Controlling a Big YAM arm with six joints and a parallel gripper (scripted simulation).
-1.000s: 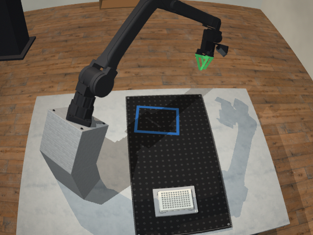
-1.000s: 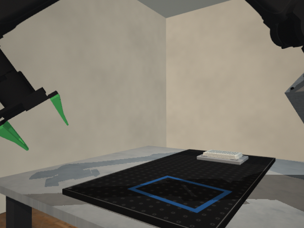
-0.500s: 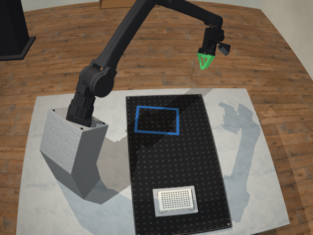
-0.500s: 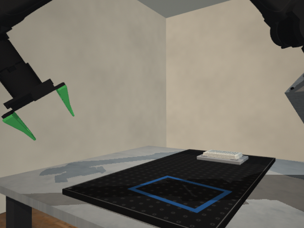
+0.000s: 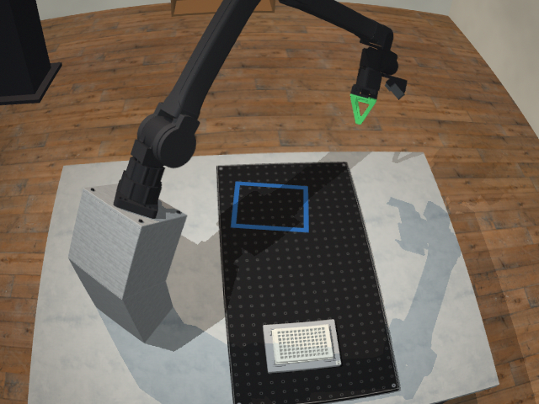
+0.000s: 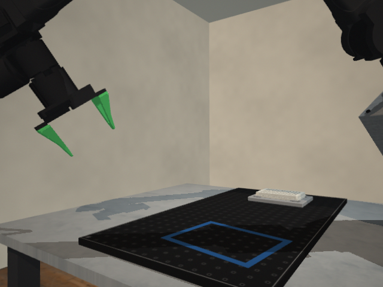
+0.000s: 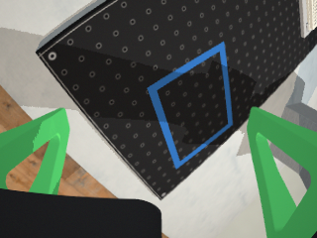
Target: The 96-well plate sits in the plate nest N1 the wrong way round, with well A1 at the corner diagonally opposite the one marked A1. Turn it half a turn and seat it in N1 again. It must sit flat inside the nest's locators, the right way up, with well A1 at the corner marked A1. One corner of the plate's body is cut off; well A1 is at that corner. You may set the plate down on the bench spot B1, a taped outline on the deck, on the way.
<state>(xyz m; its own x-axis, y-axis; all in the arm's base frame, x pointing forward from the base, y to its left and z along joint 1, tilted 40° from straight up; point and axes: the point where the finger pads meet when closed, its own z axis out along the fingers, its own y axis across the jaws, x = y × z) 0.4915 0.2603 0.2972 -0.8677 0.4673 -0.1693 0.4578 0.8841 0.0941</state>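
Right now the white 96-well plate is 150 mm behind my hand, 550 mm to the right of it and 170 mm below it. Also, from my hand: grey plate nest N1: 150 mm behind, 550 mm to the right, 190 mm below; then A1 mark: 70 mm behind, 590 mm to the right, 180 mm below.
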